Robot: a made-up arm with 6 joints. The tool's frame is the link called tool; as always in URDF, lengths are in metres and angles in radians. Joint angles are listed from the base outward.
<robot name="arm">
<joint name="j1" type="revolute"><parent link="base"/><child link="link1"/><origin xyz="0.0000 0.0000 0.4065" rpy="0.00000 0.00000 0.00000"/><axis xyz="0 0 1"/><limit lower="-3.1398" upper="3.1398"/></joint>
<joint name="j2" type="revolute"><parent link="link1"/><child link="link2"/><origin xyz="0.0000 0.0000 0.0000" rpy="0.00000 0.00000 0.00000"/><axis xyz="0 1 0"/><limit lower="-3.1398" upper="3.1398"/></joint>
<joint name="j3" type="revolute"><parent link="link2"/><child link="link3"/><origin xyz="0.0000 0.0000 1.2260" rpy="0.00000 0.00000 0.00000"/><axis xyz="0 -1 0"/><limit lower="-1.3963" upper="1.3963"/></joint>
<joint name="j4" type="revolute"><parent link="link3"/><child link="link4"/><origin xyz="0.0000 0.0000 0.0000" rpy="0.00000 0.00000 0.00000"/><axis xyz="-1 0 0"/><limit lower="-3.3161" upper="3.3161"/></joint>
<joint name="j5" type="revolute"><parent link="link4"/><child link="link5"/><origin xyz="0.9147 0.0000 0.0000" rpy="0.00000 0.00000 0.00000"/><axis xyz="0 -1 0"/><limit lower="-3.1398" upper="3.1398"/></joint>
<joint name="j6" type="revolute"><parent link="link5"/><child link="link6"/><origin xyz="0.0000 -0.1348 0.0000" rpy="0.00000 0.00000 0.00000"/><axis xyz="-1 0 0"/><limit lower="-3.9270" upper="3.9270"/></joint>
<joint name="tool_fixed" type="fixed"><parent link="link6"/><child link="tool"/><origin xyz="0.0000 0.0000 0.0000" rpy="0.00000 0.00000 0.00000"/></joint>
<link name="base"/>
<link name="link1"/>
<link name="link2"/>
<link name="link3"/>
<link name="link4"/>
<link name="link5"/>
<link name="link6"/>
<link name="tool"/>
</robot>
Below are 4 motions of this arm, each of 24 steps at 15 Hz.
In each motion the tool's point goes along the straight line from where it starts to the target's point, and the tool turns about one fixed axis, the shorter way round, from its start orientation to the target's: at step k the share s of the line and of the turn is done. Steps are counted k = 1, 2, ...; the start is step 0. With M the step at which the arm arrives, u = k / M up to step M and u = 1 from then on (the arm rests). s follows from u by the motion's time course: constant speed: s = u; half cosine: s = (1 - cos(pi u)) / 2; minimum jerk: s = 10 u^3 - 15 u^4 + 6 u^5.
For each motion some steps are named. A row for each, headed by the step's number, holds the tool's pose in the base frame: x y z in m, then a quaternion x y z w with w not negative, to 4 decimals.
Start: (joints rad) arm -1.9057 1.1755 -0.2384 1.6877 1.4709 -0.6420
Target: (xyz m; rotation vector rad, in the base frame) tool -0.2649 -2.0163 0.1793 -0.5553 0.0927 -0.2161
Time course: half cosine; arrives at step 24
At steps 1, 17, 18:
1: -0.4467 -1.3366 -0.0032 0.2426 0.0283 -0.1275 0.9613
17: -0.3006 -1.8828 0.1435 -0.1736 0.0431 -0.1131 0.9774
18: -0.2916 -1.9163 0.1525 -0.1989 0.0438 -0.1115 0.9727

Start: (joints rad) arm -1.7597 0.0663 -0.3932 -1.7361 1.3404 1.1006
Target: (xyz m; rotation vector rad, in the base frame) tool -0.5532 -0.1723 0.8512 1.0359 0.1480 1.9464
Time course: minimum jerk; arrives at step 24
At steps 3, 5, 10, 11, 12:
3: -0.1430 -0.8207 1.1009 -0.1137 0.0272 0.9925 0.0356
5: -0.1632 -0.7887 1.0886 -0.0865 0.0293 0.9941 0.0583
10: -0.2808 -0.6029 1.0170 0.0728 0.0407 0.9786 0.1880
11: -0.3124 -0.5530 0.9978 0.1153 0.0435 0.9673 0.2217
12: -0.3448 -0.5018 0.9781 0.1586 0.0462 0.9526 0.2556

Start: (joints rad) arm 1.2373 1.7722 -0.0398 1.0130 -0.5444 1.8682
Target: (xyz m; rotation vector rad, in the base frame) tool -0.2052 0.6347 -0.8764 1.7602 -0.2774 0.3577
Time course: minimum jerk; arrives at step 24
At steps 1, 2, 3, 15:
1: 0.4250 1.0099 -0.7544 0.5534 0.0875 -0.6010 0.5700
2: 0.4223 1.0082 -0.7549 0.5553 0.0866 -0.5982 0.5711
3: 0.4153 1.0041 -0.7563 0.5602 0.0844 -0.5913 0.5740
15: -0.0316 0.7380 -0.8428 0.7566 -0.0655 -0.0658 0.6472

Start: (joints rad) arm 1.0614 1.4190 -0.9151 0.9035 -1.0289 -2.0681
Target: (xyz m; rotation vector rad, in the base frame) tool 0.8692 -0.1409 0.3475 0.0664 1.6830 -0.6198
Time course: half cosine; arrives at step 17
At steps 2, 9, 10, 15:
2: 0.4088 0.5094 -0.1257 -0.5560 0.4717 -0.4187 0.5413
9: 0.6530 0.1645 0.1252 -0.2612 0.6464 -0.3603 0.6198
10: 0.6962 0.1035 0.1696 -0.2044 0.6692 -0.3449 0.6256
15: 0.8531 -0.1182 0.3310 0.0071 0.7290 -0.2777 0.6256

